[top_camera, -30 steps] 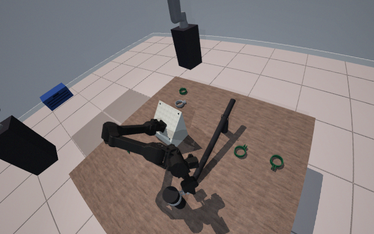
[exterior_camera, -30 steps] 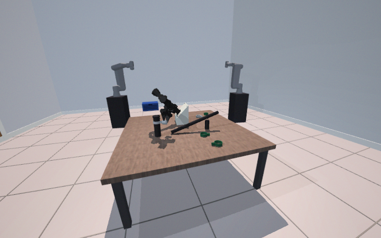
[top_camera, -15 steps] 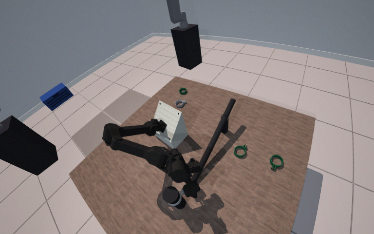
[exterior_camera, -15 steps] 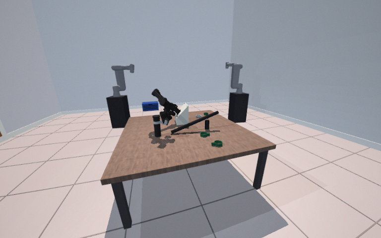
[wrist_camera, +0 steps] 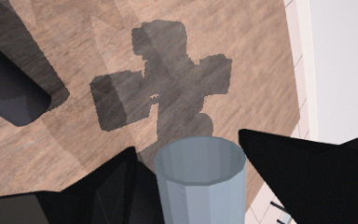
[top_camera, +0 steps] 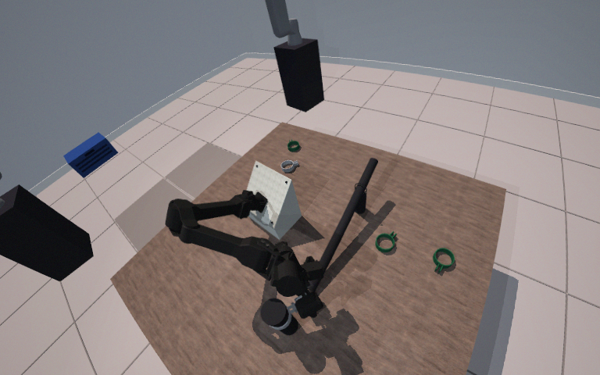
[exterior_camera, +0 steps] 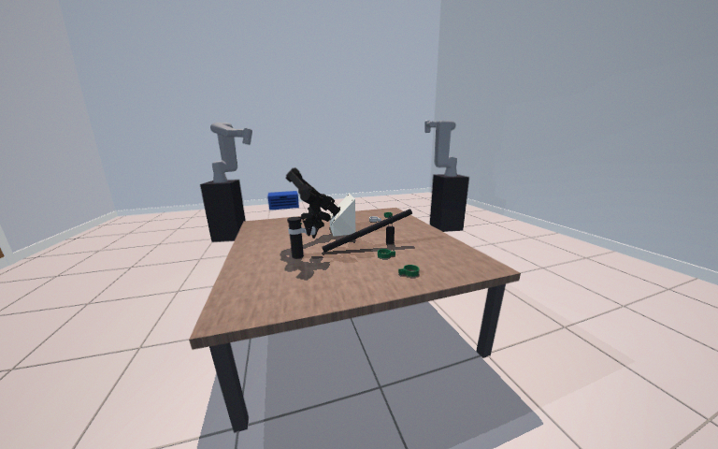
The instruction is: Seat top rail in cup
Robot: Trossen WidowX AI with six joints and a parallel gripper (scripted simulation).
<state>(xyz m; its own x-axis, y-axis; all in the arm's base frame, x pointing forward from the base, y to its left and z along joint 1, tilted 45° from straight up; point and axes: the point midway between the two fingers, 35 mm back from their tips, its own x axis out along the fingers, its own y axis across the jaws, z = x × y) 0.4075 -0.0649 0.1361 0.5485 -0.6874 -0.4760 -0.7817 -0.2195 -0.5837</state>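
Now: gripper tip 3 cm below the grey rail-end cup, 2 cm to the left of it and 2 cm past it. The rest, counted from my gripper tip: small green piece (58 cm behind, 12 cm to the right, 11 cm below); then small black post (44 cm to the left, 15 cm behind, 1 cm below).
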